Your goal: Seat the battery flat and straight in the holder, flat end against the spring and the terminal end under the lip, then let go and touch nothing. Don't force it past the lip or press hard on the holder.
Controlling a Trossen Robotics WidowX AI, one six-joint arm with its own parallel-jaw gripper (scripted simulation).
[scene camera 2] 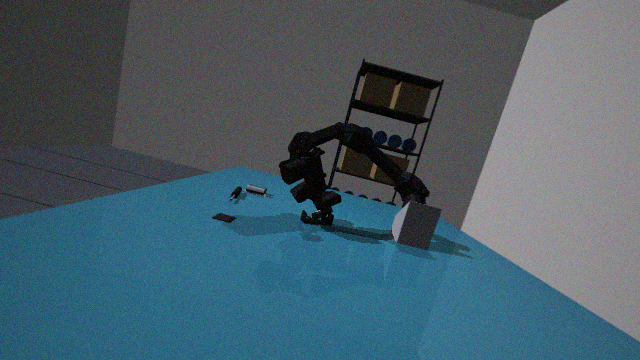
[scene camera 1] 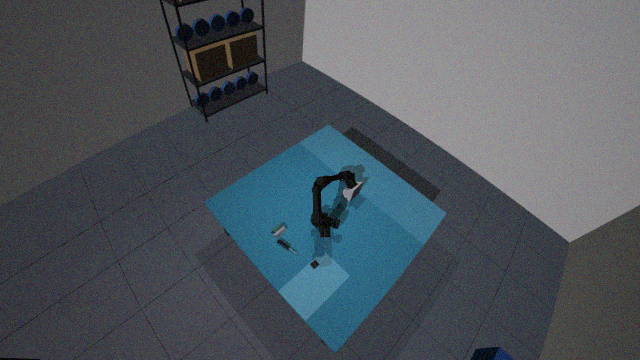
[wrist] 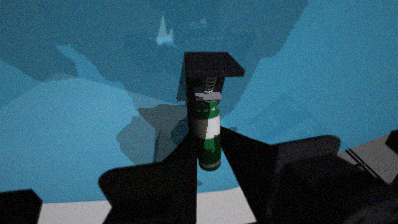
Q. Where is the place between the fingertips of my gripper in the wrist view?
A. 205,131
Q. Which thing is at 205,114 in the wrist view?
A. A battery.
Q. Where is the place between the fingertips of my gripper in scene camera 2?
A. At 322,215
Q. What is my gripper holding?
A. A battery.
